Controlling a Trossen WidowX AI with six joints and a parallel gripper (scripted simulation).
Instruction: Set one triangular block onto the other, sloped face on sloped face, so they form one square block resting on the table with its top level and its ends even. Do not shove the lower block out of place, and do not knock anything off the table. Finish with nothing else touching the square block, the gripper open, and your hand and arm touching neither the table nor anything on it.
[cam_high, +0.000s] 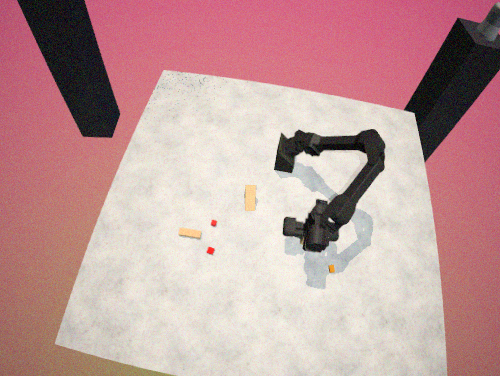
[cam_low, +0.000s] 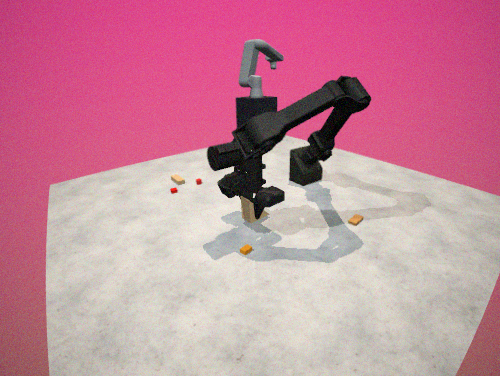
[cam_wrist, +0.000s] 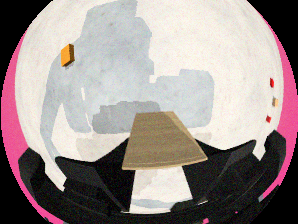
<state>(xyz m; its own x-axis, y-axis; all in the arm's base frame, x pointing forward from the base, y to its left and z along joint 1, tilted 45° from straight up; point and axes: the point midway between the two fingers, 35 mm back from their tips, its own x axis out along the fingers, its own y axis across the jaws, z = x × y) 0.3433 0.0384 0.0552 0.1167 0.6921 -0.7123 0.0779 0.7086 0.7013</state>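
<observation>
Right now my gripper tip is 11 cm short of the small orange cube, 9 cm to the right of it and 1 cm above it. Round my gripper tip: tan triangular block 1 cm ahead, 1 cm above.
</observation>
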